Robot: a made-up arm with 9 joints. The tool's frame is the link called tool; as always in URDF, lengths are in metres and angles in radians. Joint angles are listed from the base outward.
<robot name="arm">
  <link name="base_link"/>
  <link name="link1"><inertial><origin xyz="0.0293 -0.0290 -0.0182"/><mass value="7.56"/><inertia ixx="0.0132" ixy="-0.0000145" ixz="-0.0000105" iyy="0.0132" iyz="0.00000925" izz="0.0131"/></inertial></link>
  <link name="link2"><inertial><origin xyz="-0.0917 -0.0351 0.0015"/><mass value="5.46"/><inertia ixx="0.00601" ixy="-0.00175" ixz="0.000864" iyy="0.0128" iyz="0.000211" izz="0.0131"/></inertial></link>
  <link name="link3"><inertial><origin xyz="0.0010 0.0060 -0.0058"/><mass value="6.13"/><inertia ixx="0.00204" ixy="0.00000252" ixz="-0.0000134" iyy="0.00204" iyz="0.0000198" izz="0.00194"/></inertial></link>
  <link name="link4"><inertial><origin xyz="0.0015 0.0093 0.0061"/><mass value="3.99"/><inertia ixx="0.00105" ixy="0" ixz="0.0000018" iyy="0.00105" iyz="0" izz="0.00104"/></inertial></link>
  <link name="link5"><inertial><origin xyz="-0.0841 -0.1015 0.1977"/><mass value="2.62"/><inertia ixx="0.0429" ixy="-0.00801" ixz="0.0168" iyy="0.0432" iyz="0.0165" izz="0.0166"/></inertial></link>
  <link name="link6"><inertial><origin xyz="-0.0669 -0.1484 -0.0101"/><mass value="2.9"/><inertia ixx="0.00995" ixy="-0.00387" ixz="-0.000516" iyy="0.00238" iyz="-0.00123" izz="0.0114"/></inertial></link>
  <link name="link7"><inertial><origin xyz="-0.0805 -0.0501 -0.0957"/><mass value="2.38"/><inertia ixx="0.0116" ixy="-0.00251" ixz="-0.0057" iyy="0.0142" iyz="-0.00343" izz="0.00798"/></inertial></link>
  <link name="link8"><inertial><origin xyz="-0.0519 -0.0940 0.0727"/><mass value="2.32"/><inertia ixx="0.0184" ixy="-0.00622" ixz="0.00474" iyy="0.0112" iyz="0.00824" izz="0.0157"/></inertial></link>
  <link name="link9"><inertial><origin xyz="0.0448 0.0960 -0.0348"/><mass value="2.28"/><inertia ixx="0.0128" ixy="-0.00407" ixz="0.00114" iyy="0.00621" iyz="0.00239" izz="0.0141"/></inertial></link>
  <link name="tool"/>
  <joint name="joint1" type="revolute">
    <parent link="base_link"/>
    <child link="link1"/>
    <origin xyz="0.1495 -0.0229 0.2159" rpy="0 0 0"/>
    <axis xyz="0 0 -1"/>
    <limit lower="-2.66" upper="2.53"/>
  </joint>
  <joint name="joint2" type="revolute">
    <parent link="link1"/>
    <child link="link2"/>
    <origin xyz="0.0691 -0.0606 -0.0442" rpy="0 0 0"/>
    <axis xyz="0 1 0"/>
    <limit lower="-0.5" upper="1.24"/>
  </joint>
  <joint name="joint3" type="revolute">
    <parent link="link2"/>
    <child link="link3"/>
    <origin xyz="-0.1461 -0.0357 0.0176" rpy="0 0 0"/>
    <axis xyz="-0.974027 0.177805 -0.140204"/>
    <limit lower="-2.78" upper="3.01"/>
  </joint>
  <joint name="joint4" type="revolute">
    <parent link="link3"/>
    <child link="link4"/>
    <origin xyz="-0.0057 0.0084 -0.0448" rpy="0 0 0"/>
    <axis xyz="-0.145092 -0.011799 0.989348"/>
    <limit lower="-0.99" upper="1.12"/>
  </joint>
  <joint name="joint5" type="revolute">
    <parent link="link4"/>
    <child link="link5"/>
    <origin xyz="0.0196 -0.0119 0.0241" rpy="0 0 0"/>
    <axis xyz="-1 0 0"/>
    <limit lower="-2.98" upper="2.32"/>
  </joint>
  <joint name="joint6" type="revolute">
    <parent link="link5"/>
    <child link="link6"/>
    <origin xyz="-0.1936 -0.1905 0.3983" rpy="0 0 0"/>
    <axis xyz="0 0 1"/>
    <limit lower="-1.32" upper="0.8"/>
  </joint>
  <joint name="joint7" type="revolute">
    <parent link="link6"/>
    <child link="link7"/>
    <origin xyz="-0.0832 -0.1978 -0.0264" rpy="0 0 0"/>
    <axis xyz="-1 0 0"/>
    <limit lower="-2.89" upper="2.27"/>
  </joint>
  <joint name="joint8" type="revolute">
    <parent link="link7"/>
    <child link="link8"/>
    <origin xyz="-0.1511 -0.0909 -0.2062" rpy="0 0 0"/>
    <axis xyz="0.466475 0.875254 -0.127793"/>
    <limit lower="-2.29" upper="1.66"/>
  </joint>
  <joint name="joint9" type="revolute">
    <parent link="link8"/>
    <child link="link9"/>
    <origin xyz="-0.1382 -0.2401 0.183" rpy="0 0 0"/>
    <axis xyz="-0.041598 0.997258 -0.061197"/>
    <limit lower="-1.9" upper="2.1"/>
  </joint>
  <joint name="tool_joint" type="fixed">
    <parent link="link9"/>
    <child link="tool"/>
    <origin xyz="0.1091 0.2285 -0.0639" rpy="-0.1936 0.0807 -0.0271"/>
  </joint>
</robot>
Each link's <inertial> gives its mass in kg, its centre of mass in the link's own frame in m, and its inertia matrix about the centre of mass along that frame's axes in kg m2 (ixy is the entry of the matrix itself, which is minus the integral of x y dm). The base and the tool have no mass. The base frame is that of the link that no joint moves.
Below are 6 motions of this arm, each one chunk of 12 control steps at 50 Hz.
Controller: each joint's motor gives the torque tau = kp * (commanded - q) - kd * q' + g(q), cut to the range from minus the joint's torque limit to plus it. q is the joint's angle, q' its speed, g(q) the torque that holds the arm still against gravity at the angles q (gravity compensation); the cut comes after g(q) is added. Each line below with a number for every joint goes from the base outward.
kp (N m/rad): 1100 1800 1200 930 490 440 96 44 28
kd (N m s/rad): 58 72 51 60 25 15 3 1.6 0.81
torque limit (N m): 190 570 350 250 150 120 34 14 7.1
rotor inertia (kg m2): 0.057 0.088 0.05 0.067 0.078 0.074 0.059 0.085 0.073
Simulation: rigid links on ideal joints. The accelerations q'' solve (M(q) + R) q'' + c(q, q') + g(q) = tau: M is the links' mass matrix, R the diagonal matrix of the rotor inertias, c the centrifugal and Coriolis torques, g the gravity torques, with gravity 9.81 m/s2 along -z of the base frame. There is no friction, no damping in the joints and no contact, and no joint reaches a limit. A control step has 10 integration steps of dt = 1/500 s. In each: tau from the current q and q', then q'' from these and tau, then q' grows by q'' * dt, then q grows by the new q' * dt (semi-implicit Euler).
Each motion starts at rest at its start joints. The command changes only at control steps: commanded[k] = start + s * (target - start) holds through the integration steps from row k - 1 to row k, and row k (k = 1, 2, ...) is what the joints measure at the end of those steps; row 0 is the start. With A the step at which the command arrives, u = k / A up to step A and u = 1 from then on. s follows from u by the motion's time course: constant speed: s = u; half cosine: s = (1 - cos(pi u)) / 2; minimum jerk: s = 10 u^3 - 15 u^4 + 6 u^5; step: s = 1 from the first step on.
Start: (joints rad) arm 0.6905 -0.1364 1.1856 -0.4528 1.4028 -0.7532 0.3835 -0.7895 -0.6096
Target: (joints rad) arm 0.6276 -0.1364 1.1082 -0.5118 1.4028 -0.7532 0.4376 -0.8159 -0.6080
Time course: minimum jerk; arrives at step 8
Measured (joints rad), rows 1 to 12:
1: 0.6902 -0.1364 1.1852 -0.4531 1.4030 -0.7532 0.3837 -0.7896 -0.6096
2: 0.6885 -0.1364 1.1830 -0.4546 1.4044 -0.7532 0.3847 -0.7904 -0.6095
3: 0.6841 -0.1366 1.1773 -0.4587 1.4071 -0.7535 0.3880 -0.7925 -0.6092
4: 0.6767 -0.1370 1.1680 -0.4655 1.4105 -0.7546 0.3945 -0.7963 -0.6088
5: 0.6670 -0.1377 1.1561 -0.4745 1.4133 -0.7567 0.4046 -0.8016 -0.6086
6: 0.6565 -0.1384 1.1435 -0.4840 1.4145 -0.7595 0.4172 -0.8075 -0.6089
7: 0.6470 -0.1389 1.1326 -0.4924 1.4136 -0.7622 0.4302 -0.8128 -0.6099
8: 0.6399 -0.1391 1.1245 -0.4986 1.4112 -0.7639 0.4411 -0.8165 -0.6116
9: 0.6350 -0.1390 1.1189 -0.5028 1.4084 -0.7638 0.4484 -0.8182 -0.6137
10: 0.6319 -0.1385 1.1150 -0.5055 1.4060 -0.7621 0.4516 -0.8184 -0.6157
11: 0.6301 -0.1379 1.1122 -0.5073 1.4040 -0.7593 0.4514 -0.8175 -0.6168
12: 0.6292 -0.1373 1.1101 -0.5085 1.4025 -0.7561 0.4486 -0.8162 -0.6170

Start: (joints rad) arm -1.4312 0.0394 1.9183 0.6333 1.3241 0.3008 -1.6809 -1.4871 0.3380
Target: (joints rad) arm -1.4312 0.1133 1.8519 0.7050 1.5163 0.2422 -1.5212 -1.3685 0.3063
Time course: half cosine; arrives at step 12
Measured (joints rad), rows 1 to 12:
1: -1.4310 0.0395 1.9181 0.6333 1.3246 0.3008 -1.6808 -1.4869 0.3379
2: -1.4301 0.0400 1.9172 0.6334 1.3267 0.3006 -1.6800 -1.4859 0.3375
3: -1.4285 0.0413 1.9154 0.6340 1.3316 0.3001 -1.6777 -1.4828 0.3363
4: -1.4264 0.0439 1.9125 0.6354 1.3400 0.2989 -1.6727 -1.4765 0.3336
5: -1.4242 0.0480 1.9085 0.6380 1.3525 0.2967 -1.6635 -1.4661 0.3293
6: -1.4223 0.0537 1.9032 0.6418 1.3691 0.2932 -1.6494 -1.4515 0.3234
7: -1.4211 0.0611 1.8969 0.6471 1.3892 0.2882 -1.6300 -1.4333 0.3161
8: -1.4208 0.0697 1.8898 0.6539 1.4118 0.2817 -1.6060 -1.4128 0.3082
9: -1.4217 0.0794 1.8823 0.6619 1.4356 0.2740 -1.5789 -1.3918 0.3008
10: -1.4236 0.0894 1.8747 0.6709 1.4590 0.2656 -1.5513 -1.3723 0.2948
11: -1.4263 0.0993 1.8675 0.6805 1.4805 0.2570 -1.5260 -1.3563 0.2910
12: -1.4296 0.1082 1.8612 0.6899 1.4983 0.2488 -1.5060 -1.3455 0.2900

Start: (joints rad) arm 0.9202 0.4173 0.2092 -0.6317 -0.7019 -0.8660 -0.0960 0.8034 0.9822
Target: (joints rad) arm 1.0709 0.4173 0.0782 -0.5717 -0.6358 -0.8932 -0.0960 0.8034 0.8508
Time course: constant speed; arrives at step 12
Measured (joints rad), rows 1 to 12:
1: 0.9230 0.4171 0.2053 -0.6297 -0.6998 -0.8650 -0.0974 0.8041 0.9809
2: 0.9283 0.4170 0.1985 -0.6261 -0.6969 -0.8642 -0.0988 0.8060 0.9772
3: 0.9353 0.4169 0.1898 -0.6215 -0.6937 -0.8641 -0.0995 0.8088 0.9705
4: 0.9437 0.4167 0.1800 -0.6164 -0.6900 -0.8645 -0.0992 0.8119 0.9608
5: 0.9532 0.4166 0.1696 -0.6110 -0.6861 -0.8654 -0.0979 0.8149 0.9487
6: 0.9636 0.4164 0.1590 -0.6055 -0.6818 -0.8667 -0.0957 0.8171 0.9347
7: 0.9748 0.4163 0.1482 -0.6002 -0.6772 -0.8684 -0.0931 0.8184 0.9195
8: 0.9866 0.4162 0.1373 -0.5951 -0.6722 -0.8703 -0.0902 0.8188 0.9040
9: 0.9989 0.4162 0.1265 -0.5902 -0.6670 -0.8726 -0.0875 0.8182 0.8889
10: 1.0116 0.4162 0.1157 -0.5856 -0.6616 -0.8752 -0.0852 0.8168 0.8746
11: 1.0246 0.4162 0.1049 -0.5811 -0.6560 -0.8782 -0.0834 0.8149 0.8615
12: 1.0378 0.4163 0.0941 -0.5768 -0.6502 -0.8815 -0.0824 0.8127 0.8497

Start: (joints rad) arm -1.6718 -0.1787 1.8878 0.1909 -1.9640 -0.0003 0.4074 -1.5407 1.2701
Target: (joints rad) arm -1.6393 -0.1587 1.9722 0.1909 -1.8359 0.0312 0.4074 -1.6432 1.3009
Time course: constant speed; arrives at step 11
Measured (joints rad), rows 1 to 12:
1: -1.6717 -0.1788 1.8890 0.1904 -1.9639 0.0009 0.4069 -1.5412 1.2705
2: -1.6712 -0.1791 1.8914 0.1891 -1.9627 0.0039 0.4052 -1.5437 1.2719
3: -1.6704 -0.1796 1.8948 0.1874 -1.9602 0.0083 0.4021 -1.5496 1.2746
4: -1.6693 -0.1799 1.8991 0.1853 -1.9563 0.0134 0.3976 -1.5596 1.2786
5: -1.6680 -0.1799 1.9040 0.1832 -1.9513 0.0188 0.3921 -1.5734 1.2836
6: -1.6666 -0.1797 1.9095 0.1812 -1.9452 0.0239 0.3860 -1.5903 1.2895
7: -1.6649 -0.1792 1.9154 0.1794 -1.9380 0.0288 0.3798 -1.6089 1.2957
8: -1.6631 -0.1783 1.9217 0.1778 -1.9300 0.0332 0.3740 -1.6281 1.3019
9: -1.6611 -0.1772 1.9284 0.1765 -1.9211 0.0371 0.3691 -1.6466 1.3076
10: -1.6589 -0.1758 1.9354 0.1755 -1.9114 0.0406 0.3654 -1.6634 1.3127
11: -1.6563 -0.1742 1.9428 0.1748 -1.9010 0.0437 0.3631 -1.6781 1.3170
12: -1.6537 -0.1723 1.9492 0.1750 -1.8899 0.0452 0.3629 -1.6898 1.3200

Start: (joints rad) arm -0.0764 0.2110 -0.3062 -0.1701 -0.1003 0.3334 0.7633 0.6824 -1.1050
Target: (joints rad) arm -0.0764 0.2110 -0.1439 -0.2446 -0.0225 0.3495 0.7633 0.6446 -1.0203
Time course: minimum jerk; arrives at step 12
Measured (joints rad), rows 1 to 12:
1: -0.0764 0.2110 -0.3060 -0.1702 -0.1004 0.3335 0.7632 0.6824 -1.1050
2: -0.0767 0.2107 -0.3047 -0.1706 -0.1012 0.3340 0.7625 0.6824 -1.1046
3: -0.0773 0.2099 -0.3012 -0.1719 -0.1032 0.3356 0.7603 0.6825 -1.1033
4: -0.0782 0.2086 -0.2947 -0.1743 -0.1063 0.3386 0.7551 0.6827 -1.1000
5: -0.0796 0.2068 -0.2848 -0.1780 -0.1101 0.3430 0.7462 0.6834 -1.0938
6: -0.0812 0.2046 -0.2716 -0.1830 -0.1139 0.3486 0.7332 0.6849 -1.0839
7: -0.0829 0.2025 -0.2561 -0.1892 -0.1167 0.3546 0.7170 0.6877 -1.0699
8: -0.0844 0.2008 -0.2393 -0.1960 -0.1176 0.3603 0.6993 0.6920 -1.0522
9: -0.0855 0.1998 -0.2225 -0.2031 -0.1157 0.3649 0.6826 0.6977 -1.0321
10: -0.0858 0.1996 -0.2070 -0.2100 -0.1109 0.3677 0.6696 0.7042 -1.0112
11: -0.0854 0.2003 -0.1937 -0.2163 -0.1031 0.3683 0.6626 0.7104 -0.9919
12: -0.0844 0.2017 -0.1828 -0.2218 -0.0930 0.3667 0.6631 0.7150 -0.9763

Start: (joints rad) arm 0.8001 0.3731 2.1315 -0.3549 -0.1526 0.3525 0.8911 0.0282 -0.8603
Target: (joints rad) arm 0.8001 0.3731 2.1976 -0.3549 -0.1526 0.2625 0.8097 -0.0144 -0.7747
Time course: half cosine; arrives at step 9
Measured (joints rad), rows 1 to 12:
1: 0.8002 0.3732 2.1321 -0.3547 -0.1530 0.3519 0.8905 0.0282 -0.8601
2: 0.8006 0.3738 2.1340 -0.3539 -0.1542 0.3496 0.8877 0.0281 -0.8590
3: 0.8015 0.3747 2.1378 -0.3524 -0.1563 0.3447 0.8814 0.0278 -0.8560
4: 0.8029 0.3759 2.1435 -0.3504 -0.1591 0.3373 0.8707 0.0270 -0.8499
5: 0.8045 0.3772 2.1507 -0.3481 -0.1620 0.3277 0.8560 0.0257 -0.8400
6: 0.8061 0.3783 2.1588 -0.3459 -0.1647 0.3168 0.8385 0.0238 -0.8262
7: 0.8075 0.3790 2.1671 -0.3441 -0.1668 0.3057 0.8203 0.0214 -0.8092
8: 0.8082 0.3791 2.1746 -0.3432 -0.1678 0.2953 0.8038 0.0183 -0.7903
9: 0.8080 0.3786 2.1806 -0.3433 -0.1674 0.2867 0.7914 0.0145 -0.7717
10: 0.8071 0.3776 2.1850 -0.3445 -0.1661 0.2800 0.7844 0.0101 -0.7556
11: 0.8055 0.3764 2.1883 -0.3464 -0.1644 0.2745 0.7827 0.0050 -0.7437
12: 0.8037 0.3752 2.1909 -0.3486 -0.1625 0.2697 0.7851 -0.0007 -0.7370

